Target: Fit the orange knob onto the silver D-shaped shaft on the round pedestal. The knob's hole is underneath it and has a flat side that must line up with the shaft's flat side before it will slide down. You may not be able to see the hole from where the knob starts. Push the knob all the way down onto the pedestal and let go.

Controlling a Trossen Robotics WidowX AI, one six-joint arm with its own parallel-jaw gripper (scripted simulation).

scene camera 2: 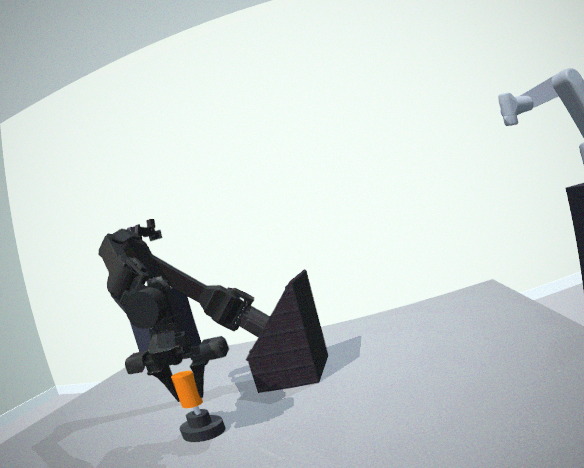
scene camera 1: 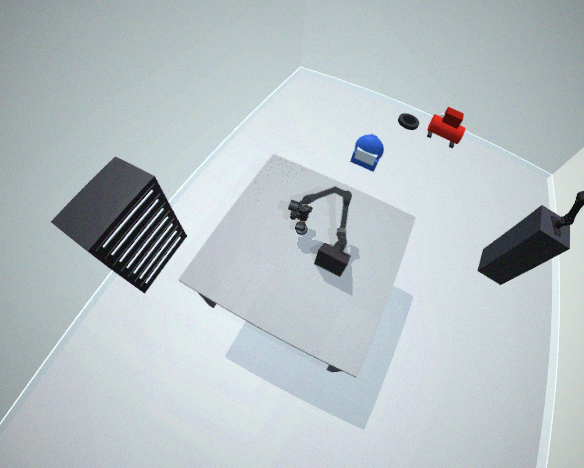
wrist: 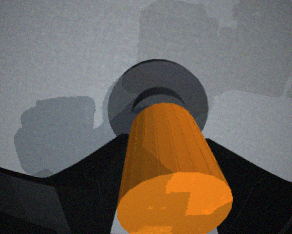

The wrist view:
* my gripper: 165,144
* orange knob: 169,172, held by my gripper
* dark round pedestal: 150,82
